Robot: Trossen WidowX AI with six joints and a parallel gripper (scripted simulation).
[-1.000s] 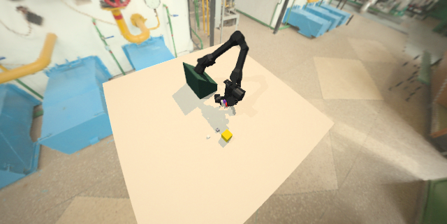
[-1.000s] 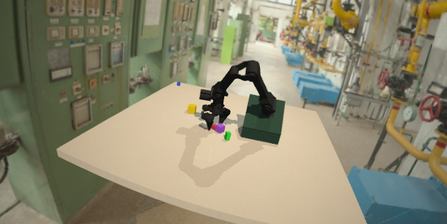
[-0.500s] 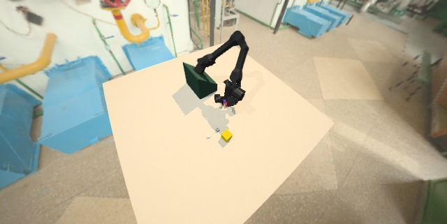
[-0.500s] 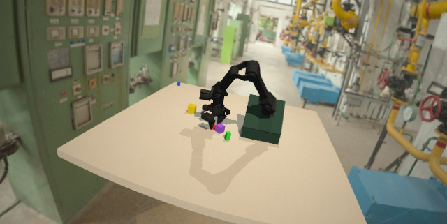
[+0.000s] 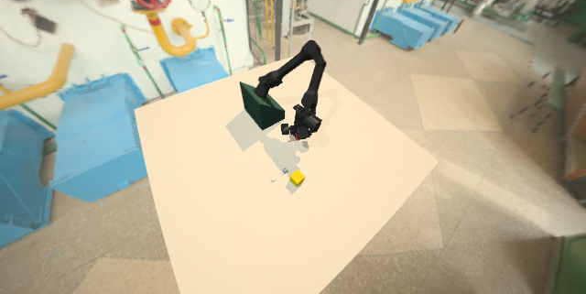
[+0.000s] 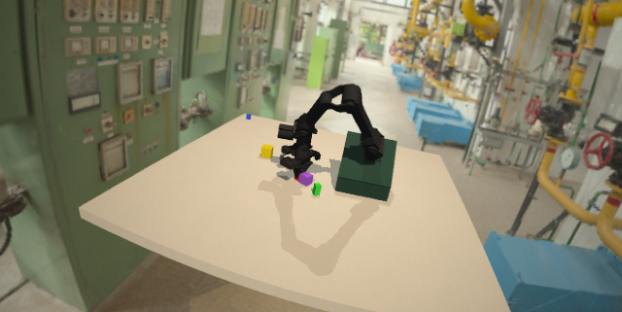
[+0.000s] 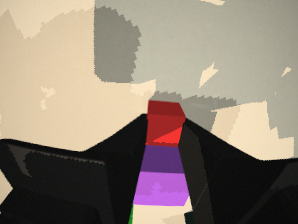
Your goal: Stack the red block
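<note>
My gripper tip is now 3 cm past the purple block, 2 cm to the right of it and 1 cm below it. Round my gripper tip: small blue block (43 cm ahead, 69 cm to the right); then small red block (right at my gripper tip); then yellow block (18 cm ahead, 17 cm to the right, 2 cm above).
</note>
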